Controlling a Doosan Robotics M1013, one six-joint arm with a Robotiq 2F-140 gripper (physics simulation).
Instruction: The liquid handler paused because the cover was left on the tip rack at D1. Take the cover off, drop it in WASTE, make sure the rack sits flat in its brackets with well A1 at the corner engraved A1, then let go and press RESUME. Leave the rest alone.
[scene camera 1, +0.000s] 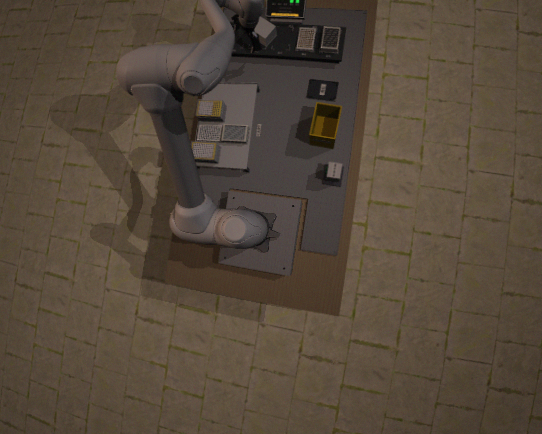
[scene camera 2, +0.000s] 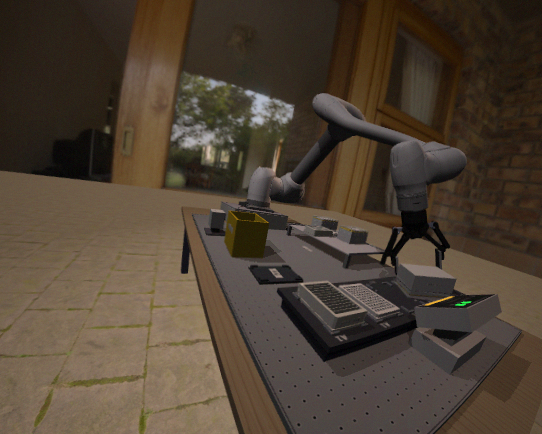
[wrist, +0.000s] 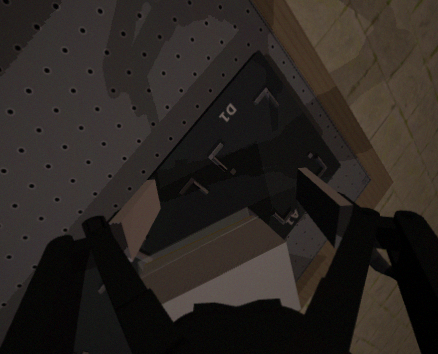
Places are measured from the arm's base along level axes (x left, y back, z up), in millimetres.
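Pixels of known places: gripper, fingertip midpoint: (scene camera 1: 245, 40) (wrist: 226, 189); arm's base at its link origin: (scene camera 2: 257, 209).
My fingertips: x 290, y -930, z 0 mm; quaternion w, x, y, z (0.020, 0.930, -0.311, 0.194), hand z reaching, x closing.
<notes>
Ahead of a thing's pixels: the offset from my fingertips to its top centre. "*": to the spot under its first point.
The covered tip rack, a pale box @(dx -73, dy -66, dz +43 mm) (scene camera 1: 265, 31) (scene camera 2: 426, 281) (wrist: 245, 272), sits turned askew on the black deck (scene camera 1: 320, 56) (scene camera 2: 327, 350) (wrist: 200, 215). The D1 brackets, near the engraved D1 and A1 in the wrist view, show outside the box. A thin yellowish line runs along its side; whether it lies flat is unclear. My gripper (scene camera 2: 418, 261) (wrist: 226, 189) is open and empty, its fingers low beyond the box's far side, not around its middle. A yellow bin @(dx -500, dy +380, dz +52 mm) (scene camera 1: 326, 120) (scene camera 2: 245, 237) stands on the bench; no WASTE lettering is readable. The screen unit @(* dx -172, dy -195, dz +28 mm) (scene camera 1: 285, 7) (scene camera 2: 457, 302) shows green marks and an amber bar.
Two uncovered racks @(dx -305, dy -71, dz -23 mm) (scene camera 1: 306, 38) @(dx -428, dy -81, dz -6 mm) (scene camera 1: 330, 39) (scene camera 2: 370, 300) (scene camera 2: 331, 302) sit on the deck. A black labelled pad @(* dx -441, dy +164, dz -77 mm) (scene camera 1: 322, 89) (scene camera 2: 276, 273) lies between deck and bin. A raised shelf (scene camera 1: 240, 160) (scene camera 2: 357, 246) carries several racks. A small pale block @(dx -588, dy +588, dz +21 mm) (scene camera 1: 333, 171) (scene camera 2: 217, 219) stands beyond the bin.
</notes>
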